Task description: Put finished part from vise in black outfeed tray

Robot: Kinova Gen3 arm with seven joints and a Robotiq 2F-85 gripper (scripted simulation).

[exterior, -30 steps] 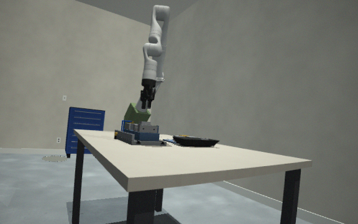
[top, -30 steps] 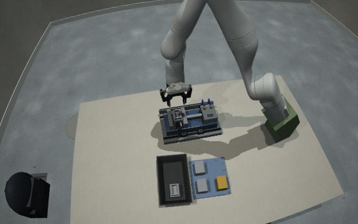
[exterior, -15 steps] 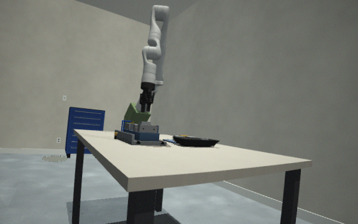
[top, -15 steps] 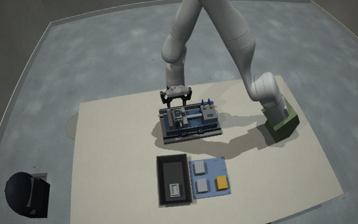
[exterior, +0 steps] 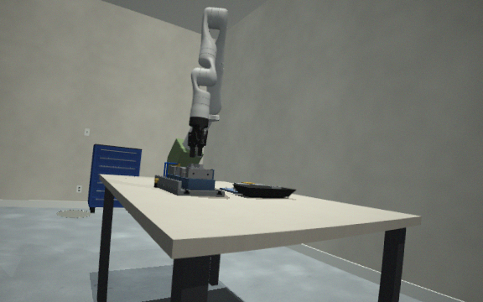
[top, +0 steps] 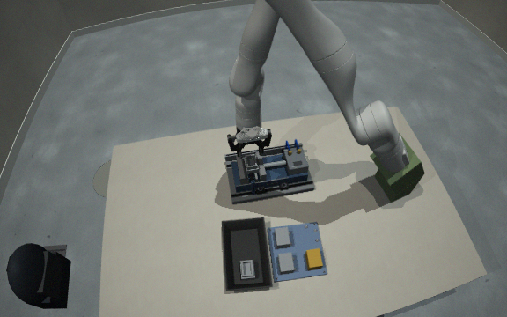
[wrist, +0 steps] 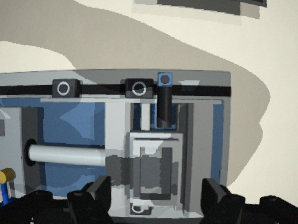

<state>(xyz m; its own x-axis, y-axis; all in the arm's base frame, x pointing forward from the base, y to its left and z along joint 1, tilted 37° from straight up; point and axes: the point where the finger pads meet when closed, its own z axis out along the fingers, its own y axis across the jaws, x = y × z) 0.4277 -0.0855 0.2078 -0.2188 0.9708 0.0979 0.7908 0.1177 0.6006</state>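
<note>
The blue vise is 60 mm behind my hand, 10 mm to the right of it and 110 mm below it. The rest, counted from my hand: yellow block: 230 mm behind, 310 mm to the left, 130 mm below; then blue plate: 180 mm behind, 280 mm to the left, 150 mm below.
</note>
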